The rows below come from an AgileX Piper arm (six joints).
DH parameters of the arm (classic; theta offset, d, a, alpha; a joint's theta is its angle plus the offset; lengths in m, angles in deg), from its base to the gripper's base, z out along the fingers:
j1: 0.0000 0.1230 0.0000 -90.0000
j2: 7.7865 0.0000 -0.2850 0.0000
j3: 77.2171 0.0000 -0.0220 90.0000
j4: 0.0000 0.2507 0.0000 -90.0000
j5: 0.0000 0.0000 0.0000 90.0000
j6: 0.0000 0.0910 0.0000 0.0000
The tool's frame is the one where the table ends.
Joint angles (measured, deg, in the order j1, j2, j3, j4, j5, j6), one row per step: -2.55 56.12 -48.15 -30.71 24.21 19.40; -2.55 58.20 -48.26 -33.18 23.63 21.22; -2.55 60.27 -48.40 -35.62 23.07 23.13; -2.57 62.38 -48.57 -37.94 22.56 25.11; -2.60 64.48 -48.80 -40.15 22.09 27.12; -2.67 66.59 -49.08 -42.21 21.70 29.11; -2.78 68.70 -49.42 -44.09 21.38 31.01; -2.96 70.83 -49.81 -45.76 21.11 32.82
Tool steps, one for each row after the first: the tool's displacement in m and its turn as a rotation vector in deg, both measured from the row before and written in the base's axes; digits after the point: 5 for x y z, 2 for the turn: 0.00869 -0.00129 -0.00552 -0.78 1.12 -0.26; 0.00853 -0.00119 -0.00566 -0.67 1.07 -0.24; 0.00851 -0.00116 -0.00605 -0.48 1.09 -0.26; 0.00834 -0.00110 -0.00607 -0.35 1.04 -0.26; 0.00819 -0.00122 -0.00629 -0.22 1.06 -0.32; 0.00802 -0.00135 -0.00640 -0.13 1.07 -0.37; 0.00790 -0.00162 -0.00665 0.00 1.09 -0.45
